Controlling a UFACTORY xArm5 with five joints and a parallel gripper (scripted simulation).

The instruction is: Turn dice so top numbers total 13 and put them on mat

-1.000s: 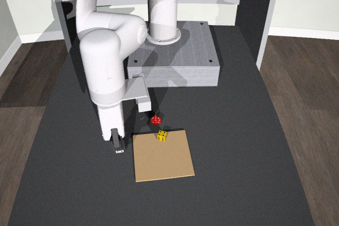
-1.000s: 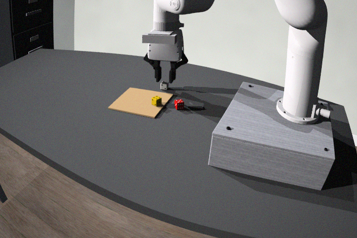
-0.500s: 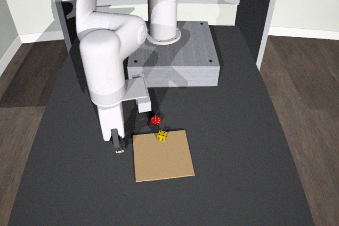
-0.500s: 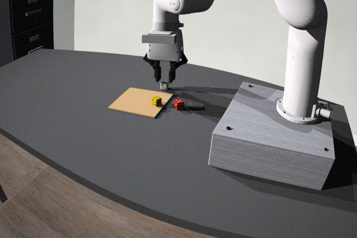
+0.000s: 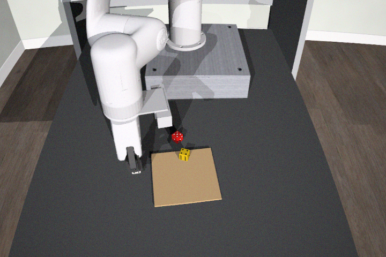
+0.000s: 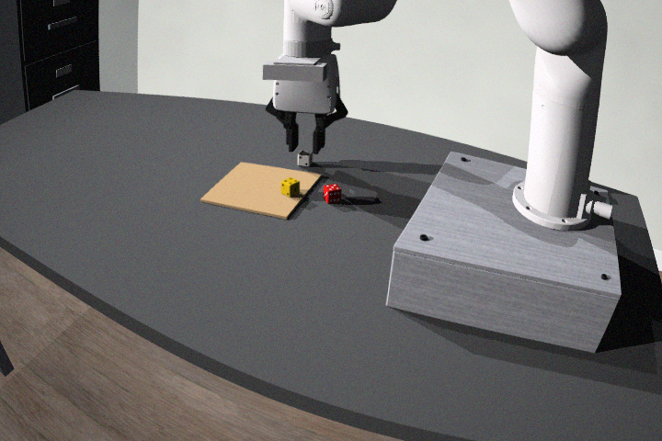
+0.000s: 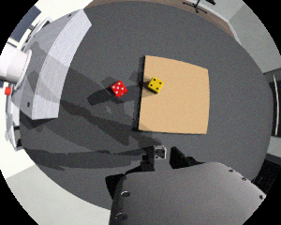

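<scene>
Right now my hand is 4 cm above the white die. The rest, counted from my hand: yellow die 5 cm behind, 10 cm to the left, 3 cm below; red die 11 cm behind, 7 cm to the left, 4 cm below; tan mat 11 cm to the left, 4 cm below.
</scene>
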